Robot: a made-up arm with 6 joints. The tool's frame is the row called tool.
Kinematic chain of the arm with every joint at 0, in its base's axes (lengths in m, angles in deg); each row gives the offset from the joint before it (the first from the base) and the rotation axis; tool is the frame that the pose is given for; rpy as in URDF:
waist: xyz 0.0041 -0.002 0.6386 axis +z
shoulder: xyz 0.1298 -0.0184 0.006 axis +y
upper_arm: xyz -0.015 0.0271 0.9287 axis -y
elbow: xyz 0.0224 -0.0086 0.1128 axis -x
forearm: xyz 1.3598 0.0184 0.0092 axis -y
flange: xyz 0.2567 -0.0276 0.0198 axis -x
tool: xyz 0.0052 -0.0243 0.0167 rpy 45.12 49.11 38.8
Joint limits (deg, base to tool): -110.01..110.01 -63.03..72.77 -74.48..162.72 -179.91..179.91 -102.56..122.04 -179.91..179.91
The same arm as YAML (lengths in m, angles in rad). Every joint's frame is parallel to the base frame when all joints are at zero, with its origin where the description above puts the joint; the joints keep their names.
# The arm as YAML. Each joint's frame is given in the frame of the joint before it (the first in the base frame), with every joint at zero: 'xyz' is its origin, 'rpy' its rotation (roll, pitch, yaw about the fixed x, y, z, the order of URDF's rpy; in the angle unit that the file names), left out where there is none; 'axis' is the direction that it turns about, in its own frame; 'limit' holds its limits. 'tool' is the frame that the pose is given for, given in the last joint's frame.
units:
  length: m
  angle: rad
joints:
  - name: waist
    type: revolute
    origin:
      xyz: [0.0041, -0.002, 0.6386]
    axis: [0.0, 0.0, 1.0]
    limit:
      lower: -1.92
      upper: 1.92
  - name: shoulder
    type: revolute
    origin:
      xyz: [0.1298, -0.0184, 0.006]
    axis: [0.0, 1.0, 0.0]
    limit:
      lower: -1.1001
      upper: 1.2701
  - name: upper_arm
    type: revolute
    origin:
      xyz: [-0.015, 0.0271, 0.9287]
    axis: [0.0, -1.0, 0.0]
    limit:
      lower: -1.2999
      upper: 2.84
  - name: elbow
    type: revolute
    origin:
      xyz: [0.0224, -0.0086, 0.1128]
    axis: [-1.0, 0.0, 0.0]
    limit:
      lower: -3.14
      upper: 3.14
  - name: forearm
    type: revolute
    origin:
      xyz: [1.3598, 0.0184, 0.0092]
    axis: [0.0, -1.0, 0.0]
    limit:
      lower: -1.79
      upper: 2.13
  - name: flange
    type: revolute
    origin:
      xyz: [0.2567, -0.0276, 0.0198]
    axis: [-1.0, 0.0, 0.0]
    limit:
      lower: -3.14
      upper: 3.14
tool:
  origin:
    xyz: [0.0052, -0.0243, 0.0167]
    rpy: [0.7875, 0.8571, 0.6772]

